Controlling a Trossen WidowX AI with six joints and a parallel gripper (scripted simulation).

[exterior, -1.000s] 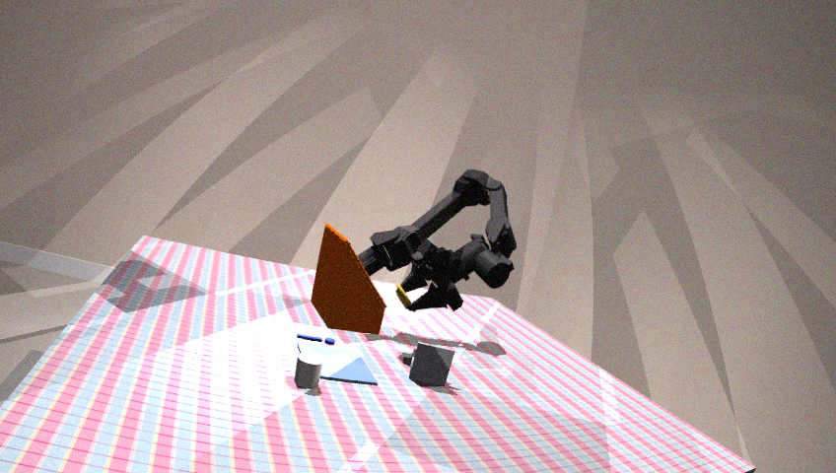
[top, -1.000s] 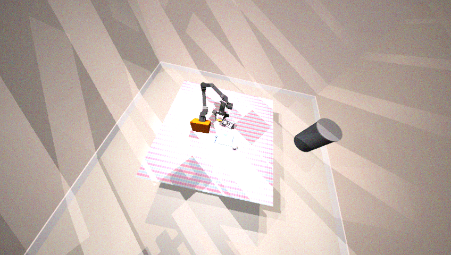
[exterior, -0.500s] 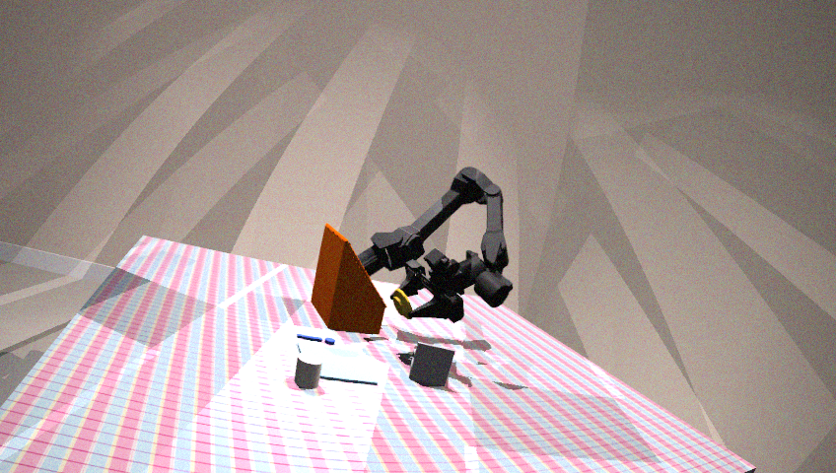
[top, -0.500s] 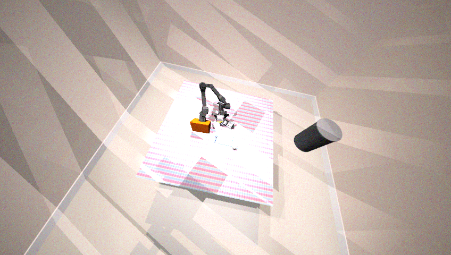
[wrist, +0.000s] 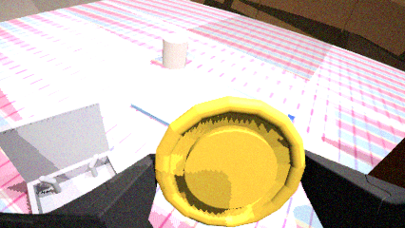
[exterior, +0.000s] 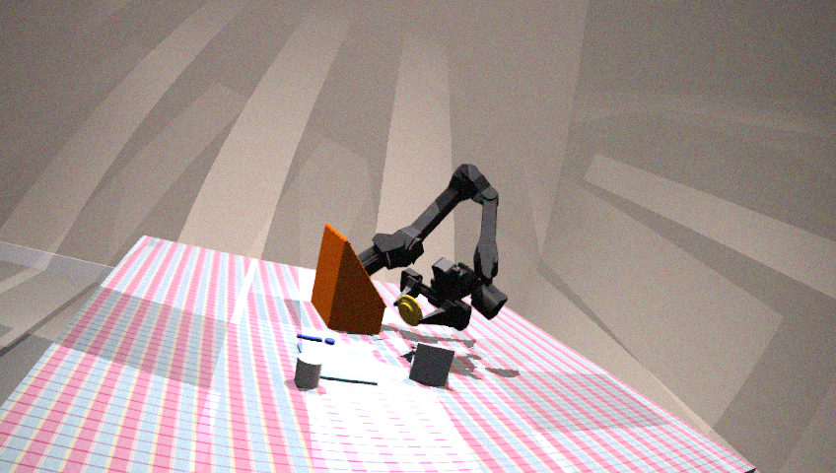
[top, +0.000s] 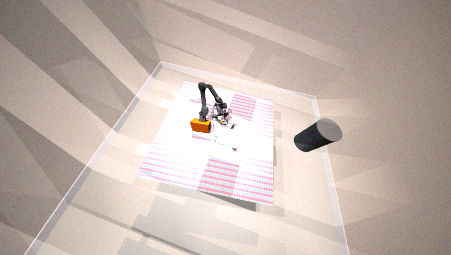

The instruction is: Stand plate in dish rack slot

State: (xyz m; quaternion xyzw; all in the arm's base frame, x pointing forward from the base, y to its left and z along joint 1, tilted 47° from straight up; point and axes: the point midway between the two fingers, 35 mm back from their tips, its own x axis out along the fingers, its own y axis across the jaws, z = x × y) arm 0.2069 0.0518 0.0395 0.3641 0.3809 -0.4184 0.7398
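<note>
My gripper tip is now 70 mm short of the dish rack, 40 mm to the right of it and 80 mm above it. Round my gripper tip: yellow plate 10 mm to the left; pale blue sheet 70 mm ahead, 160 mm to the right, 100 mm below.
</note>
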